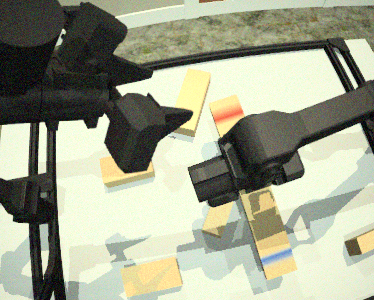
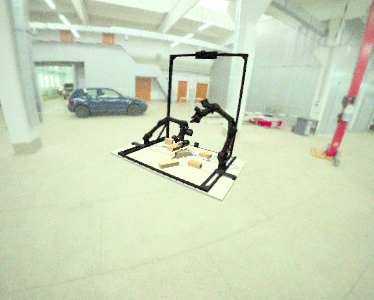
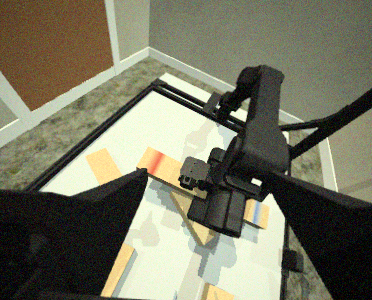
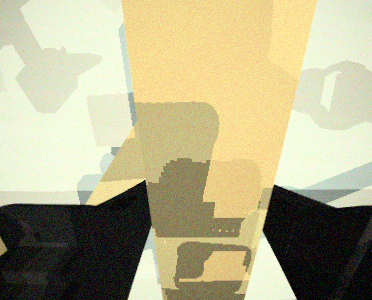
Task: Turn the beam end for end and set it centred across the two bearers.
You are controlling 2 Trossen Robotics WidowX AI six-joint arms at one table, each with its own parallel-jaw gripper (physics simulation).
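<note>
The beam is a long pale plank. It has a red stripe near its far end and a blue stripe near its near end. My right gripper is shut on the beam's middle and holds it a little above the table. A plain block lies slanted under the beam. My left gripper is open and empty. It hangs high over the left half of the table.
A long plain block lies at the back. Another block lies under my left gripper, and a third lies near the front edge. A black frame rims the white table.
</note>
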